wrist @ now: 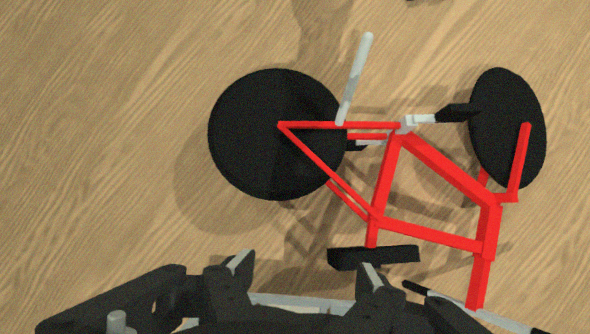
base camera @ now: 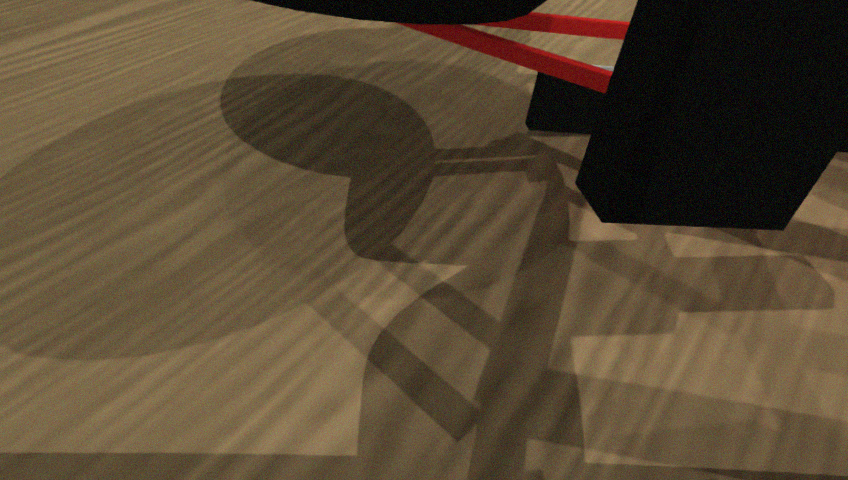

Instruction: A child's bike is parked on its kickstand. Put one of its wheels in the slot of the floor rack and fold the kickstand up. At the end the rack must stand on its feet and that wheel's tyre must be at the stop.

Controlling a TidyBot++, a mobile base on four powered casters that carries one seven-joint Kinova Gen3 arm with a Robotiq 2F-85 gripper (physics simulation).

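Places are measured from the arm's base along level axes (x ahead, y left, z up), in centimetres.
Pixels of known places: gripper, fingertip midpoint: (wrist: 304,271).
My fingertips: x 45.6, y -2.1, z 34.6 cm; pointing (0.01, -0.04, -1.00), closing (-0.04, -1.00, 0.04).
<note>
Behind a point stands the place of what it marks.
The red bike (base camera: 493,50) {x 51.5, y -5.3, z -24.5 cm} (wrist: 440,167) {x 56.3, y -38.1, z -22.4 cm} lies over on its side on the floor. In the wrist view its rear wheel (wrist: 245,135) {x 61.4, y 14.7, z -17.0 cm} is at the left and its front wheel (wrist: 505,115) {x 72.7, y -58.3, z -25.5 cm} at the right, both discs facing up. The grey kickstand (wrist: 356,77) {x 74.4, y -11.6, z -7.9 cm} sticks out from the rear frame tube. The black saddle (base camera: 702,118) {x 29.7, y -12.0, z -17.2 cm} (wrist: 372,256) {x 34.2, y -17.9, z -11.1 cm} is at the near side. My gripper (wrist: 304,271) {x 45.6, y -2.1, z 34.6 cm} is open and empty; its right fingertip appears just below the saddle in the wrist view. Whether they touch cannot be told. The floor rack cannot be made out.
The handlebar (wrist: 450,301) is at the bottom right of the wrist view, partly hidden by my gripper. A pale grey edge (wrist: 300,301) shows between the fingers. A dark sliver (wrist: 422,1) is at the top edge. Shadows of the bike and arm cross the wooden floor (base camera: 148,410) {x 25.9, y 19.7, z -39.6 cm}.
</note>
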